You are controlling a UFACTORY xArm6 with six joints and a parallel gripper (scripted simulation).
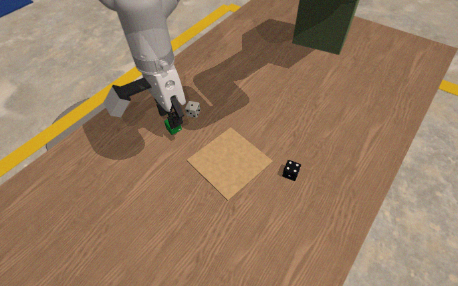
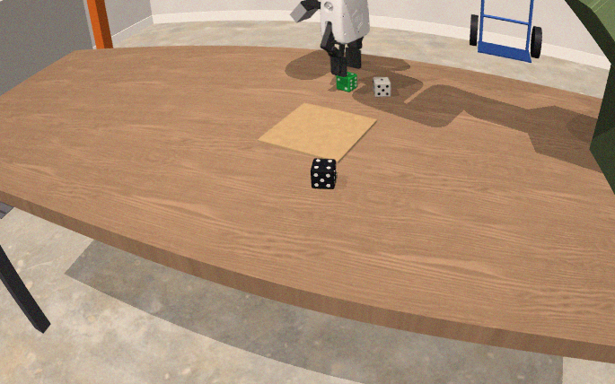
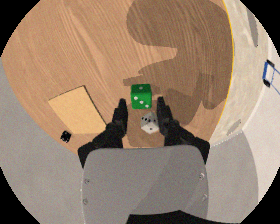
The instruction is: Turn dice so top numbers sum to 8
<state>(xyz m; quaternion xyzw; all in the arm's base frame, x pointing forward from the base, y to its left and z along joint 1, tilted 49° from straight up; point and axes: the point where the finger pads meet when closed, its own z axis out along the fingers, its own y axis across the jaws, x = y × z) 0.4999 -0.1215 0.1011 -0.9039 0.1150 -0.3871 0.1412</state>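
Right now my hand is 4 cm above the green die. The rest, counted from my hand: tan mat 3 cm behind, 17 cm to the left, 5 cm below; then white die 7 cm behind, 1 cm to the right, 4 cm below; then black die 10 cm behind, 29 cm to the left, 4 cm below.
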